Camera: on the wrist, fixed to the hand. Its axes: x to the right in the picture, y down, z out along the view.
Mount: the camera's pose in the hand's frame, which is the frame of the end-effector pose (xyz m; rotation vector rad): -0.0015 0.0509 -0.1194 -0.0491 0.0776 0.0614
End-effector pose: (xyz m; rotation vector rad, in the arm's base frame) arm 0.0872 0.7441 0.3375 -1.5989 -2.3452 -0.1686
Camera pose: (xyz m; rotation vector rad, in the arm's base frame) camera 0.1559 0.7307 0.4468 -1.6543 -2.2473 -0.2718
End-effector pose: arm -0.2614 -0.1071 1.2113 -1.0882 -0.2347 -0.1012
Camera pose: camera -0.2362 -0.1894 1.1141 -1.1370 -0.1295 -0.0944
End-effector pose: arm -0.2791 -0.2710 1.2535 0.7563 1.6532 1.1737
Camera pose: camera -0.3912 -0.2970 1.3136 0.7434 1.6686 1.2968
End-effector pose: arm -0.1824 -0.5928 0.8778 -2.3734 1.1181 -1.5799
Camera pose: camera -0.3082 -0.5915 0.9100 -2.3018 1.2460 -1.6561
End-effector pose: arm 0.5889 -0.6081 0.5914 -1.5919 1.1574 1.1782
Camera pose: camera 0.5650 -0.7335 0.6150 -1.6623 1.2436 1.2018
